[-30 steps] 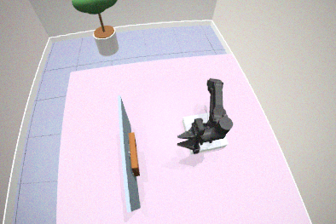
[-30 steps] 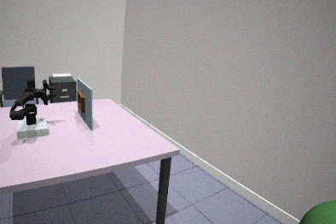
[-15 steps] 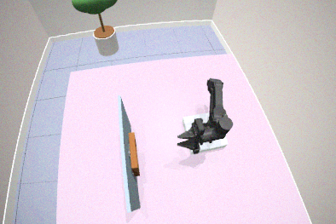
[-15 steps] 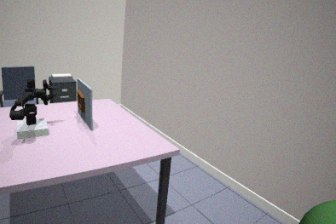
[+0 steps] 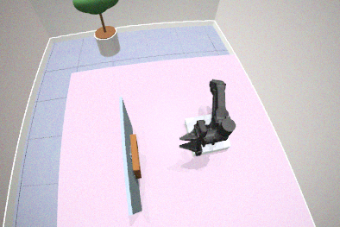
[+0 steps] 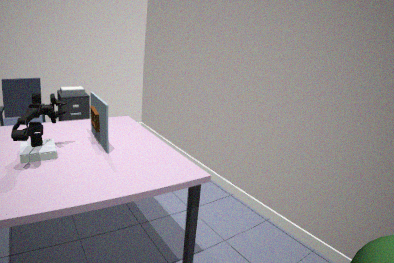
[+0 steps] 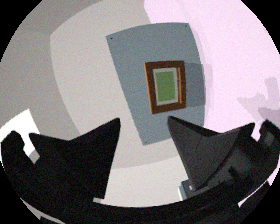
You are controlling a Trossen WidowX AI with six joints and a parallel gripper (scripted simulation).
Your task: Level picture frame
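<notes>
Right now my gripper tip is 20 cm short of the brown wooden picture frame, 2 cm to the left of it and 9 cm above it. From my gripper tip the other things lie so: wall panel 21 cm ahead, 2 cm to the right, 10 cm below.
</notes>
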